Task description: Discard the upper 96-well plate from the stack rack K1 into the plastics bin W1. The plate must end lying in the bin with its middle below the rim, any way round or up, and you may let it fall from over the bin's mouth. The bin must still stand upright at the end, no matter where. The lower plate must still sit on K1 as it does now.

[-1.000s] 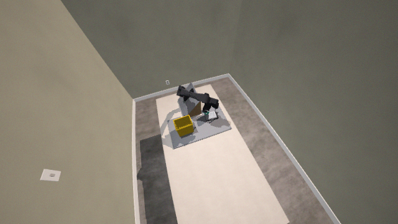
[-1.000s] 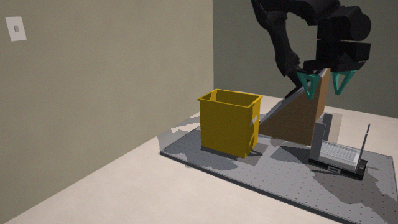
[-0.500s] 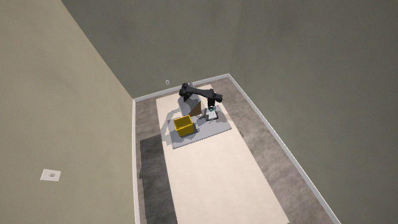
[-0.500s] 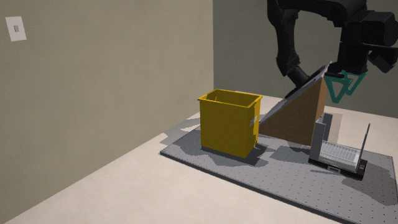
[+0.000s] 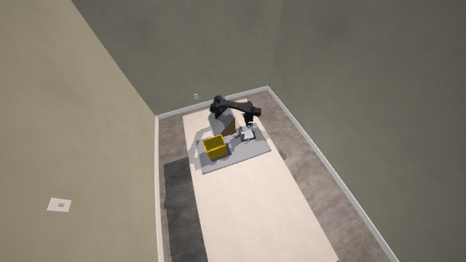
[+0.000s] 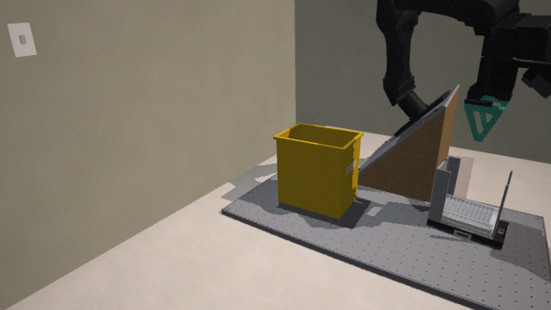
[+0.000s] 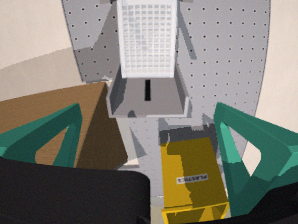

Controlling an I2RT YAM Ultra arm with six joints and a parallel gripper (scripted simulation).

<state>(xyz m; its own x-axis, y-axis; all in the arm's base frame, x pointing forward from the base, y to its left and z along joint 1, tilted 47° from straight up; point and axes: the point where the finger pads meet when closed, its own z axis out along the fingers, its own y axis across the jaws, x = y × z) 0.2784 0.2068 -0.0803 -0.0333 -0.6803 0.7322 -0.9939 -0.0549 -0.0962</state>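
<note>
The tall grey post lies 150 mm below my hand, 50 mm to the right of it and 40 mm ahead of it. Round my hand: yellow plastics bin W1: 340 mm to the right, 140 mm below, 90 mm ahead; then thin post: 150 mm below, 70 mm to the left, 40 mm ahead.
</note>
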